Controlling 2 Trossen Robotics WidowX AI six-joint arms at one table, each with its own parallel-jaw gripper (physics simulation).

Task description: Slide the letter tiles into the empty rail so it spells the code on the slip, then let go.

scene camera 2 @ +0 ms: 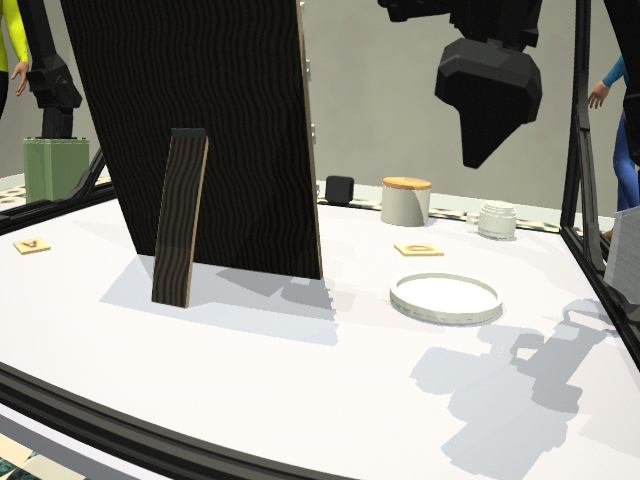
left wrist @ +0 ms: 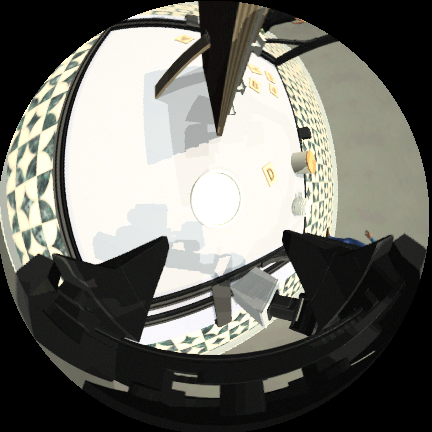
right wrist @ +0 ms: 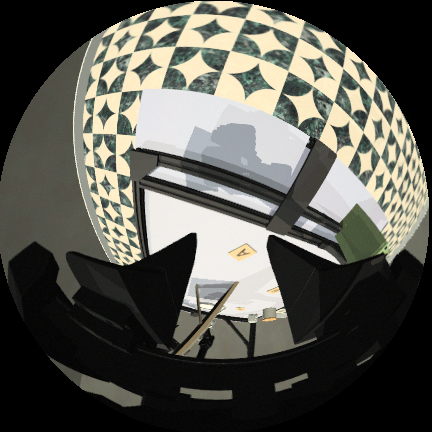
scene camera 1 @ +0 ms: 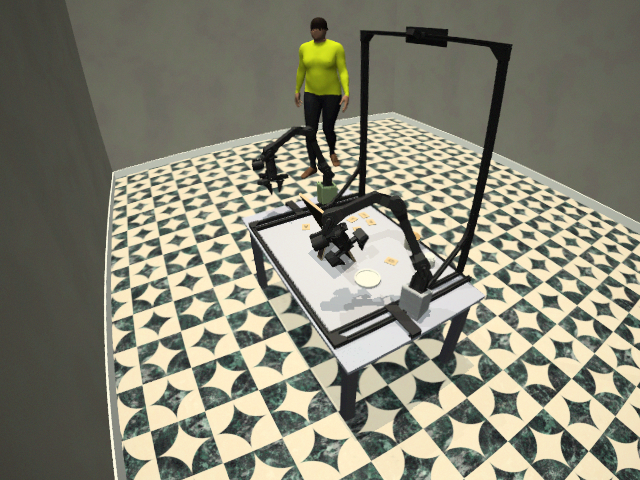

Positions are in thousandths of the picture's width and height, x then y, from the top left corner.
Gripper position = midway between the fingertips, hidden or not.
The left gripper (scene camera 2: 743, 280) is open, holding nothing. Also in view: the right gripper (right wrist: 538, 554), a lidded jar (scene camera 2: 634, 420), a dark board (scene camera 2: 376, 168) and a prop (scene camera 2: 285, 397).
The left gripper also shows in the left wrist view (left wrist: 524, 554). The dark board also shows in the left wrist view (left wrist: 529, 84). The prop is seen too in the left wrist view (left wrist: 466, 103).
